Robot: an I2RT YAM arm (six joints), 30 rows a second.
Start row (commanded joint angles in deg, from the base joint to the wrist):
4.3 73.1 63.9 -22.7 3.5 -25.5
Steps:
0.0 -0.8 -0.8 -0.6 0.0 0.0
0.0 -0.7 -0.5 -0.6 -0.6 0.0
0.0 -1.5 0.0 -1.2 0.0 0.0
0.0 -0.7 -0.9 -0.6 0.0 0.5
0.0 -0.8 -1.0 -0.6 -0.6 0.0
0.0 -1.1 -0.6 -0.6 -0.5 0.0
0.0 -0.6 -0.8 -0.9 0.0 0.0
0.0 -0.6 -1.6 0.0 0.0 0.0
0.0 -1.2 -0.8 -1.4 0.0 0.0
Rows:
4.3 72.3 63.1 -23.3 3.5 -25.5
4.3 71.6 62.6 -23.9 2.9 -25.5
4.3 70.1 62.6 -25.1 2.9 -25.5
4.3 69.4 61.7 -25.7 2.9 -25.0
4.3 68.6 60.7 -26.3 2.3 -25.0
4.3 67.5 60.1 -26.9 1.8 -25.0
4.3 66.9 59.3 -27.8 1.8 -25.0
4.3 66.3 57.7 -27.8 1.8 -25.0
4.3 65.1 56.9 -29.2 1.8 -25.0

